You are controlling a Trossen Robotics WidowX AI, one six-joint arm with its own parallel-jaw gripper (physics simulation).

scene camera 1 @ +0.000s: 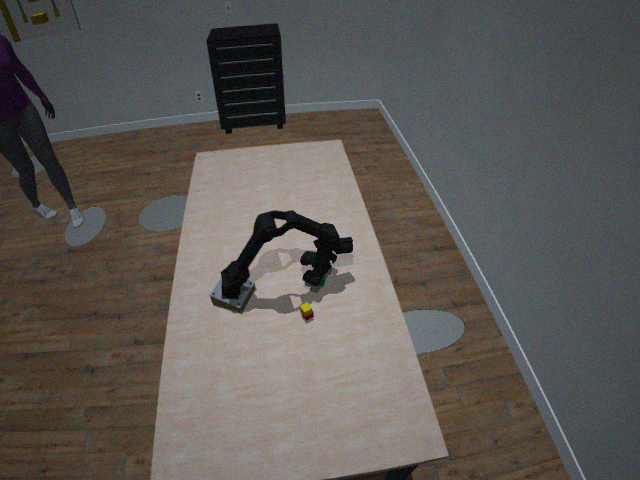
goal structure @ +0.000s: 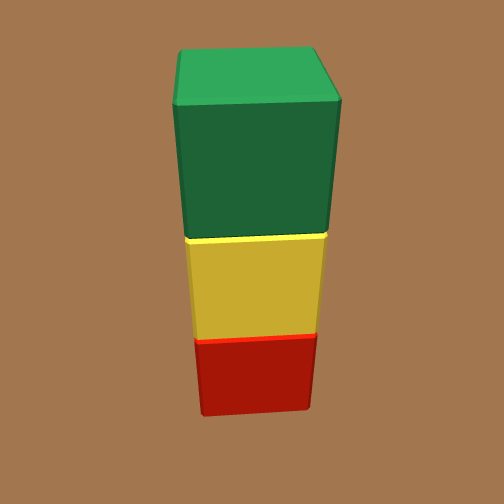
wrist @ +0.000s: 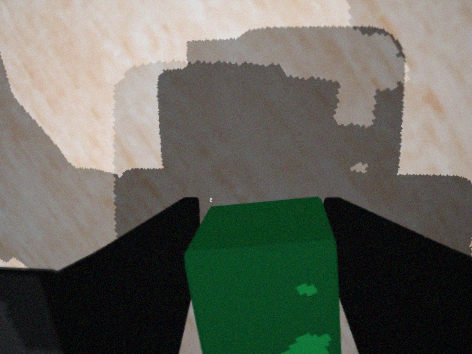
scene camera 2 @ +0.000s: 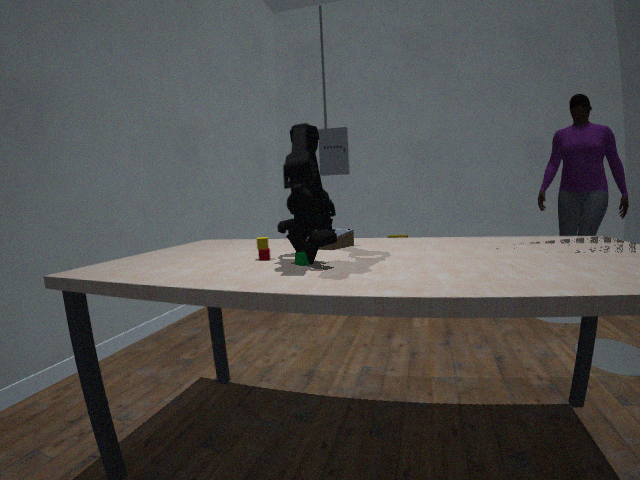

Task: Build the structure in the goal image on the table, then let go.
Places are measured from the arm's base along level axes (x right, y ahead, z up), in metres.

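Where they show: gripper, fingertip midpoint: [wrist: 261, 212] [scene camera 2: 307, 261]; arm's base, origin of the base link: [scene camera 1: 230, 291].
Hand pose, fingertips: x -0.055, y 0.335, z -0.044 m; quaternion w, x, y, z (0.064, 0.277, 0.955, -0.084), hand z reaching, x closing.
Things, the pixels of their centre, and the offset from my fingertips. Level surfaces: height alone.
- green cube, body centre: [wrist: 268, 278] [scene camera 2: 303, 258] [scene camera 1: 320, 280] dy +0.014, dx +0.005, dz +0.012 m
- yellow cube, body centre: [scene camera 2: 262, 243] [scene camera 1: 306, 309] dy -0.052, dx +0.160, dz +0.044 m
- red cube, body centre: [scene camera 2: 264, 254] [scene camera 1: 307, 313] dy -0.047, dx +0.155, dz +0.011 m
- pale wooden table, its level: dz -0.005 m
A green cube [scene camera 1: 321, 282] [scene camera 2: 300, 259] [wrist: 264, 295] is between the two black fingers of my gripper [scene camera 1: 315, 280] [scene camera 2: 305, 261] [wrist: 261, 212]. The gripper points down and is shut on the cube, with a finger at its left and right sides in the wrist view. The cube is at table height; its underside is hard to see. A yellow cube [scene camera 1: 306, 307] [scene camera 2: 262, 242] sits on top of a red cube [scene camera 1: 308, 317] [scene camera 2: 264, 254], forming a stack apart from the gripper, in front of it in scene camera 1 and left of it in scene camera 2.
The arm's grey base plate [scene camera 1: 244, 299] [scene camera 2: 345, 239] is on the pale wooden table [scene camera 1: 289, 403] [scene camera 2: 439, 279], left of the cubes in scene camera 1. A person in a purple top [scene camera 1: 11, 98] [scene camera 2: 583, 157] and a dark drawer cabinet [scene camera 1: 248, 82] stand beyond the table.
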